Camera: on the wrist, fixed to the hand. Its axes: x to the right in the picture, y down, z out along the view.
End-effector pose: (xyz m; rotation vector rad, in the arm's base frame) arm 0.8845 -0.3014 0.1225 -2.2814 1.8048 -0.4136
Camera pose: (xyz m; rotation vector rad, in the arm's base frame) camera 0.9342 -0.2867 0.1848 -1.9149 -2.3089 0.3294
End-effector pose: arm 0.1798 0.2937 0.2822 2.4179 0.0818 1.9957
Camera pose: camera 0.1365 0.3619 0.2896 0.3920 1.7463 -0.5029
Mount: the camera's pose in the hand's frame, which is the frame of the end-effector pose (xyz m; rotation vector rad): 0.0021 -0.0694 -0.0419 0.0745 -0.8977 -2.9813
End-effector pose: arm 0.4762 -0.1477 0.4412 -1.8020 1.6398 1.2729
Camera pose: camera 0.5554 -0.1651 0.4414 -0.9955 -1.5003 -0.0213
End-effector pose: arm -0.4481 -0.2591 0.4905 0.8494 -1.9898 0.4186
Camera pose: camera -0.3741 -0.2845 0.5120 -2.5102 -0.5769 1.5331
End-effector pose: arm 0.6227 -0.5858 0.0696 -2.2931 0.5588 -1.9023
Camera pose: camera 0.5970 -0.5161 0.1021 0.8738 1.7952 -0.3633
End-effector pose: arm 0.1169 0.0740 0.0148 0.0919 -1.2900 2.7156
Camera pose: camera 0.1251 0.1500 0.0418 1.4730 0.0563 -0.1103
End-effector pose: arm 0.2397 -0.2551 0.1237 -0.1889 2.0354 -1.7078
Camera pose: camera 0.2062 -0.2334 0.1943 2.2638 0.3553 0.5955
